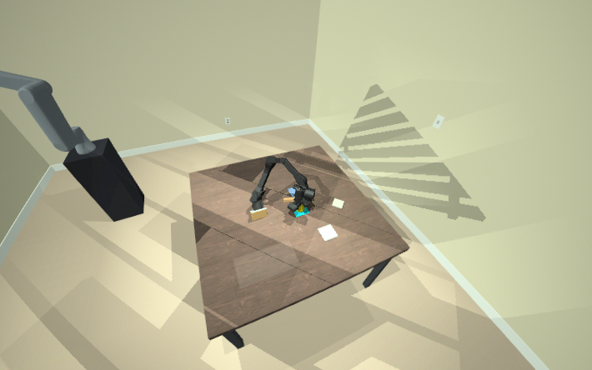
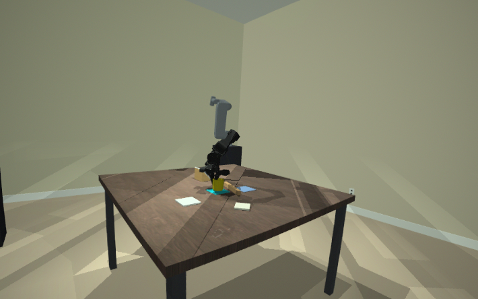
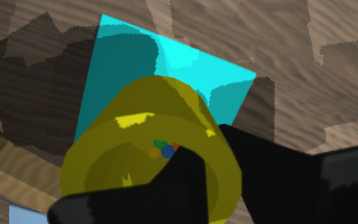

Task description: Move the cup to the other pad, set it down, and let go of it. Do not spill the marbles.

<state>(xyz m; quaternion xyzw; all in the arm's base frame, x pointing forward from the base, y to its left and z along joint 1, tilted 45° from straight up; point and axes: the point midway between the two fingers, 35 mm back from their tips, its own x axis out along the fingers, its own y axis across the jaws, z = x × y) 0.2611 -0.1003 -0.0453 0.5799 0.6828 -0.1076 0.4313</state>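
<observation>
Right now the yellow cup is 20 mm ahead of my gripper tip and 10 mm to the left of it. The rest, counted from my gripper tip: wooden bar 100 mm to the left, 60 mm ahead, 40 mm below; blue marble 30 mm to the left, 20 mm below, 10 mm ahead; cyan pad 50 mm below, 30 mm ahead, 10 mm to the left.
</observation>
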